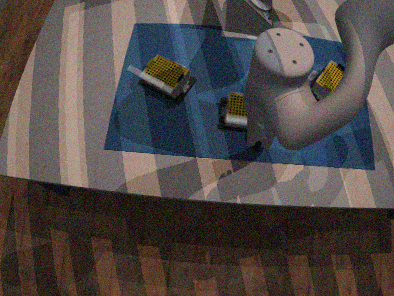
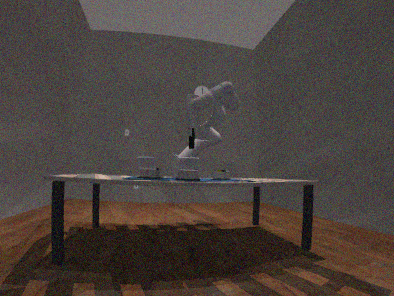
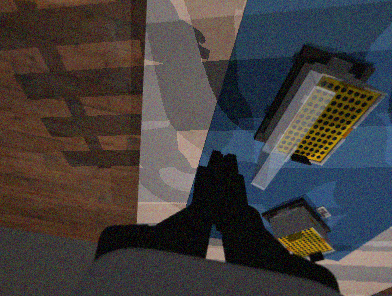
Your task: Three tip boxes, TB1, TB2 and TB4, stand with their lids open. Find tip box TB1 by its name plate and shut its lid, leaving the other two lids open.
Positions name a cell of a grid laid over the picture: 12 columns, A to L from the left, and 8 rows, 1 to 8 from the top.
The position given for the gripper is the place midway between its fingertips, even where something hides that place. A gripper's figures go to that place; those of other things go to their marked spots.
Labels:
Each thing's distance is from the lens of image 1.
gripper (image 1: H4): 70 cm
blue mat (image 1: E4): 95 cm

